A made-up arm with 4 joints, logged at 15 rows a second.
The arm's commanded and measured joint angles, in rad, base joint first. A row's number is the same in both.
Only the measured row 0 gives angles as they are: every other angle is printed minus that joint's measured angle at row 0.
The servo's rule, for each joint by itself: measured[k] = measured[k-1] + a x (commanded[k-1-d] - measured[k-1]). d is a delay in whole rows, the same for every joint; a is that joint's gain. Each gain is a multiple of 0.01, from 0.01 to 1. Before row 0 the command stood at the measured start. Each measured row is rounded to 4 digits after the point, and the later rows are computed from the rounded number. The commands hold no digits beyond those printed.
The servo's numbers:
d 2
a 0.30 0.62 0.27 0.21
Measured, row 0:
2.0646 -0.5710 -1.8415 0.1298
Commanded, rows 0 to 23:
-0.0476 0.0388 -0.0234 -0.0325
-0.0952 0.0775 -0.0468 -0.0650
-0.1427 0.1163 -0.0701 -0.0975
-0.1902 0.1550 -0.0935 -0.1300
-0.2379 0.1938 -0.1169 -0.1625
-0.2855 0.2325 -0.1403 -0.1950
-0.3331 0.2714 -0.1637 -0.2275
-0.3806 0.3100 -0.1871 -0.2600
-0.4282 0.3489 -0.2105 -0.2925
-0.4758 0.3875 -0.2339 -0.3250
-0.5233 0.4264 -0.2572 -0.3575
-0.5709 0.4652 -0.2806 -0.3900
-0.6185 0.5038 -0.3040 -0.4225
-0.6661 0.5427 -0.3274 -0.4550
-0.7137 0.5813 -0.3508 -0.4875
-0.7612 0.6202 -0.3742 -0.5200
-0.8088 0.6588 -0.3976 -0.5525
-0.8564 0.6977 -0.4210 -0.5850
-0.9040 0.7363 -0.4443 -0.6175
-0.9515 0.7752 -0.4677 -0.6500
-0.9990 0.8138 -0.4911 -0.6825
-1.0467 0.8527 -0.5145 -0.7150
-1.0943 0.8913 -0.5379 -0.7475
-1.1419 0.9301 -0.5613 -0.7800
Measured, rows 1 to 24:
0.0000 0.0000 0.0000 0.0000
0.0000 0.0000 0.0000 0.0000
-0.0143 0.0241 -0.0063 -0.0068
-0.0386 0.0572 -0.0172 -0.0190
-0.0698 0.0938 -0.0315 -0.0355
-0.1059 0.1317 -0.0482 -0.0553
-0.1455 0.1702 -0.0667 -0.0778
-0.1875 0.2088 -0.0866 -0.1024
-0.2312 0.2476 -0.1074 -0.1287
-0.2760 0.2863 -0.1289 -0.1563
-0.3217 0.3251 -0.1509 -0.1849
-0.3679 0.3638 -0.1733 -0.2143
-0.4145 0.4026 -0.1960 -0.2444
-0.4614 0.4414 -0.2188 -0.2750
-0.5085 0.4801 -0.2418 -0.3060
-0.5558 0.5189 -0.2649 -0.3373
-0.6032 0.5576 -0.2881 -0.3688
-0.6506 0.5964 -0.3113 -0.4006
-0.6981 0.6351 -0.3346 -0.4325
-0.7456 0.6739 -0.3579 -0.4645
-0.7931 0.7126 -0.3812 -0.4966
-0.8406 0.7514 -0.4046 -0.5288
-0.8881 0.7901 -0.4280 -0.5611
-0.9357 0.8289 -0.4514 -0.5934

